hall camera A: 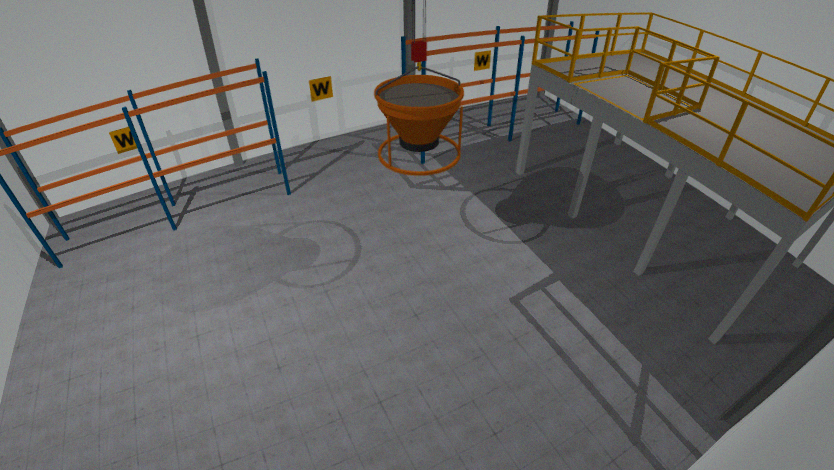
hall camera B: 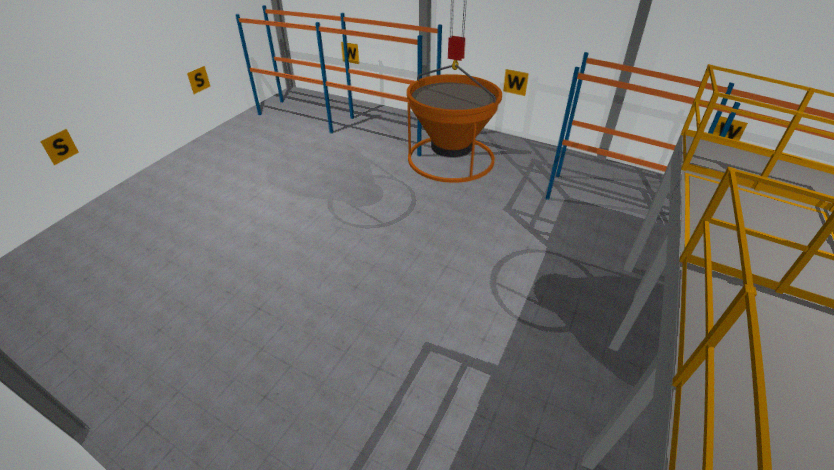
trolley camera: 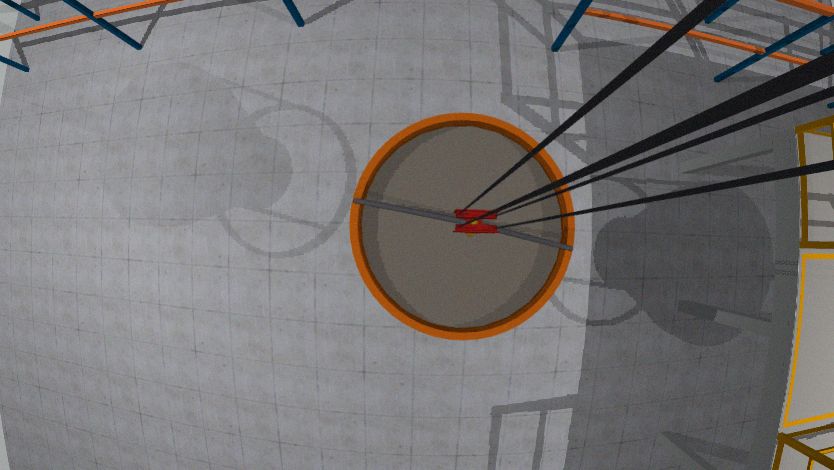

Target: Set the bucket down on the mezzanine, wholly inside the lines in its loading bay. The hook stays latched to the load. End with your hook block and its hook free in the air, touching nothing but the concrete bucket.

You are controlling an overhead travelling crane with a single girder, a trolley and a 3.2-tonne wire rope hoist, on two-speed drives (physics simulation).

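The orange concrete bucket (hall camera A: 417, 125) (hall camera B: 452, 125) (trolley camera: 461, 280), full of grey concrete, hangs upright in the air, its shadows apart from its base ring. The red hook block (hall camera A: 418, 50) (hall camera B: 456, 47) hangs above it. My hook (hall camera A: 419, 66) (hall camera B: 455, 64) is latched to the bucket's bail. The mezzanine (hall camera A: 618, 116) (hall camera B: 805, 361) stands to the right, a gap away from the bucket. Yellow lines (hall camera A: 601, 75) (hall camera B: 686, 216) (trolley camera: 797, 303) mark its loading bay, partly cut off in the trolley view. How the bucket's base compares with the deck height is hard to tell.
Yellow guardrails (hall camera A: 734, 134) (hall camera B: 709, 280) stand along the mezzanine on both sides of the bay. A blue and orange rack (hall camera A: 148, 169) (hall camera B: 324, 81) and another rack (hall camera A: 513, 87) (hall camera B: 563, 134) stand along the W wall, behind the bucket.
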